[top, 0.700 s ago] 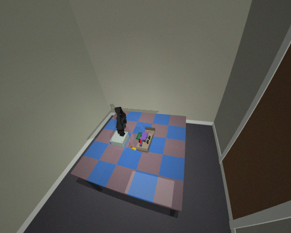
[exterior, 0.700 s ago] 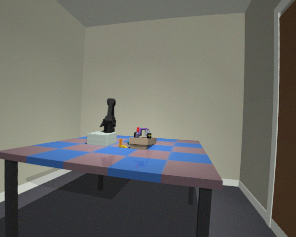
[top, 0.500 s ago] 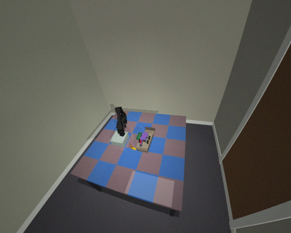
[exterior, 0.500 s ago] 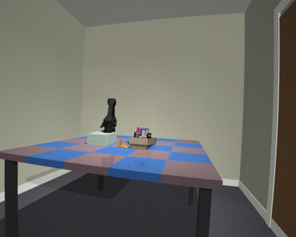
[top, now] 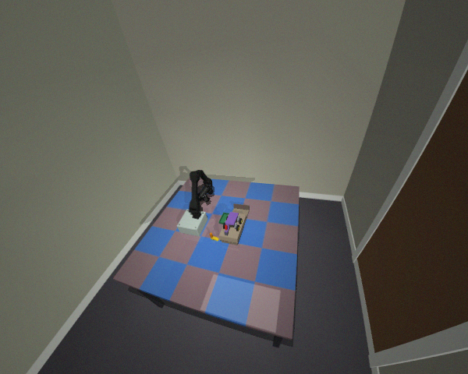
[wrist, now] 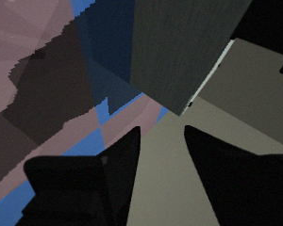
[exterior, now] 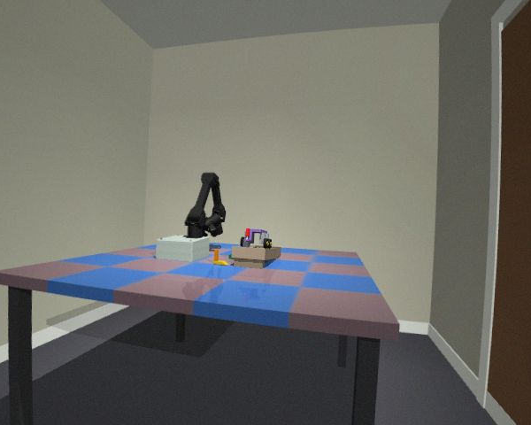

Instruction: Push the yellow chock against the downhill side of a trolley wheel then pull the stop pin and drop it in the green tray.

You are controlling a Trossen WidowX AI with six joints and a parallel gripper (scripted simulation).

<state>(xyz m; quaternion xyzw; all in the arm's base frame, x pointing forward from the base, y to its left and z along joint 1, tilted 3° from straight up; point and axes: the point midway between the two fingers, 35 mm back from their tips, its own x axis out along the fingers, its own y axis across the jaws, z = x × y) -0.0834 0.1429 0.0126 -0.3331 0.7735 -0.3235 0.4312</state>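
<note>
My gripper tip is now 31 cm short of the yellow chock, 23 cm to the left of it and 8 cm above it. Also, from my gripper tip: green tray 31 cm ahead, 1 cm to the right, 11 cm below; ramp 43 cm ahead, 9 cm to the right, 5 cm below; trolley 43 cm ahead, 10 cm to the right, 1 cm above.
</note>
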